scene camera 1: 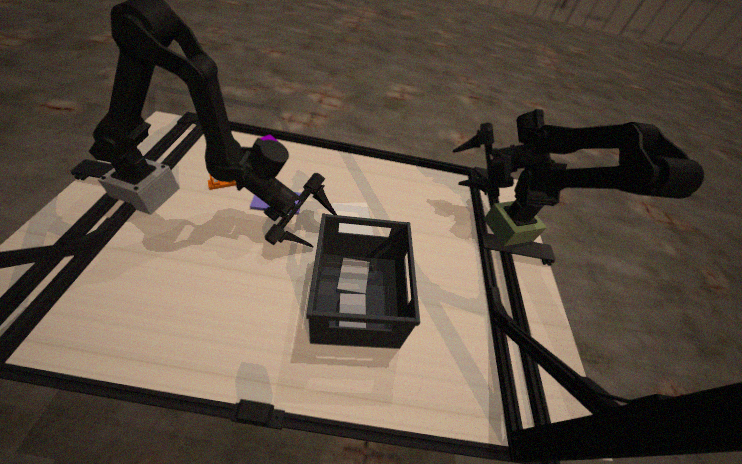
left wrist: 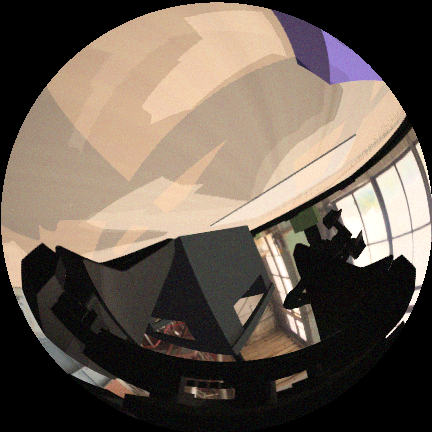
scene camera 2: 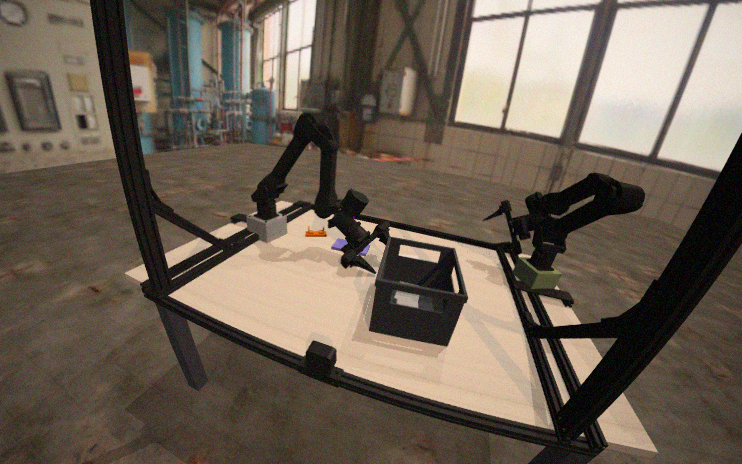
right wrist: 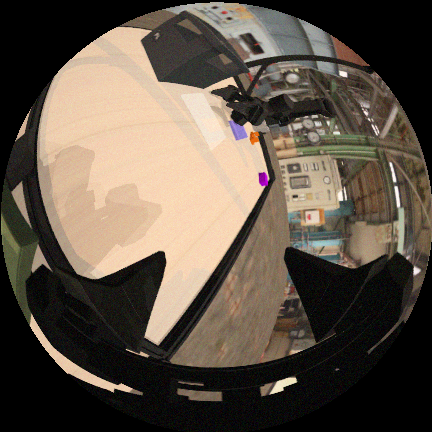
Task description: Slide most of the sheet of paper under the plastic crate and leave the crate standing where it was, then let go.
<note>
The right gripper is open and holds nothing. The table carries a sheet of paper. Also in view: the left gripper and a black plastic crate.
The left gripper is seen too in the left wrist view and in the right wrist view. The right gripper is seen too in the left wrist view, in scene camera 2 and in the right wrist view.
</note>
